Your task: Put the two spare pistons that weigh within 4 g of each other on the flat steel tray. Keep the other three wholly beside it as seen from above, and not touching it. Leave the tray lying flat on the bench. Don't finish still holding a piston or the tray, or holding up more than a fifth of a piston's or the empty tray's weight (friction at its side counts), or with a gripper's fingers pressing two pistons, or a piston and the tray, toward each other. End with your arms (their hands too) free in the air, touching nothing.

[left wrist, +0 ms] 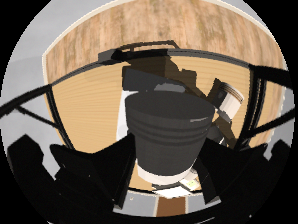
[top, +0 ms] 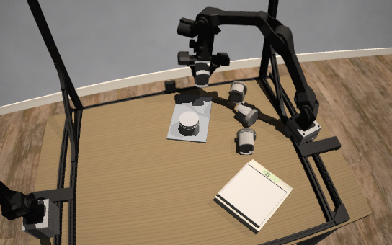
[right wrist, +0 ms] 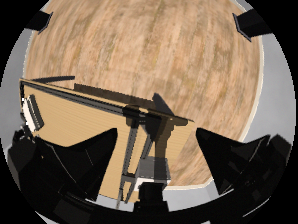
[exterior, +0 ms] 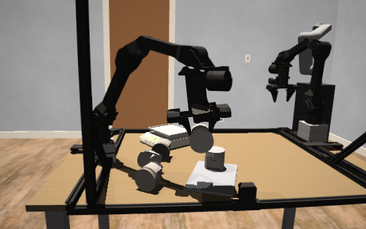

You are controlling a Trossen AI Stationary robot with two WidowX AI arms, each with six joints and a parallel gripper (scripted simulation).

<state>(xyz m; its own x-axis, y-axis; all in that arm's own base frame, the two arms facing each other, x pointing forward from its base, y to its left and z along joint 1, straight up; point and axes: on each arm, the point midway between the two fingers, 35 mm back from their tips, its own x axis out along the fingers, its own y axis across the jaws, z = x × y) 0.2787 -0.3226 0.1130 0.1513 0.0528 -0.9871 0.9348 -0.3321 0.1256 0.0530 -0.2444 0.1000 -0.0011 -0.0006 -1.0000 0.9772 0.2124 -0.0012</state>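
Now: left hand 50 mm short of the flat steel tray, 70 mm to the left of it and 180 mm above it.
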